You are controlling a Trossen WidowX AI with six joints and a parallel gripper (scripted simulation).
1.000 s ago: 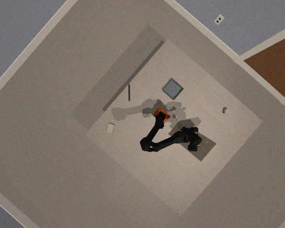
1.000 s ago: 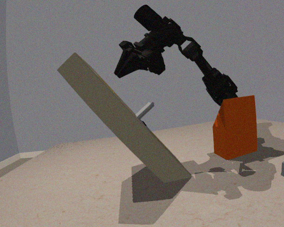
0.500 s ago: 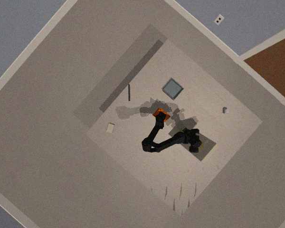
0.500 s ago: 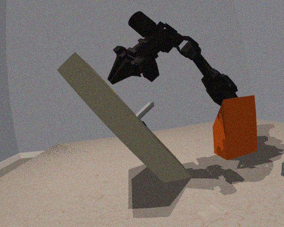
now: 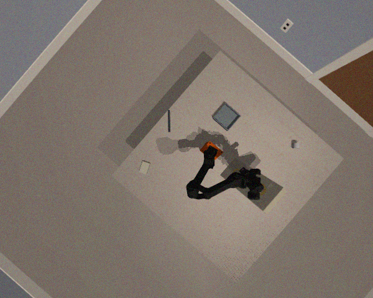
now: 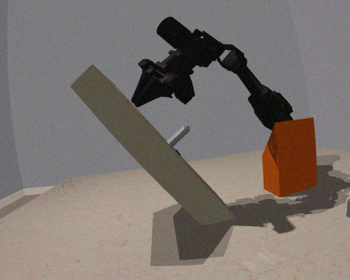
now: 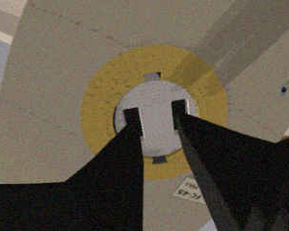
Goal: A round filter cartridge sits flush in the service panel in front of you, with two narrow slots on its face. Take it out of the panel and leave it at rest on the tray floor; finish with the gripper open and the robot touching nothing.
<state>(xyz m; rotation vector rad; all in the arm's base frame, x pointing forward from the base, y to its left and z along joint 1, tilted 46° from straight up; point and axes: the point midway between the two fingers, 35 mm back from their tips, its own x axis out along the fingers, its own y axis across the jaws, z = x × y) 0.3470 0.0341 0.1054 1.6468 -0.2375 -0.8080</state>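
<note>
Right now my gripper tip is 20 mm short of the round filter cartridge and 10 mm above it. From my gripper tip the other things lie so: service panel (90 mm below, 30 mm behind); then white block (720 mm behind, 330 mm to the right, 250 mm below); then grey tray (390 mm behind, 340 mm to the left, 250 mm below).
</note>
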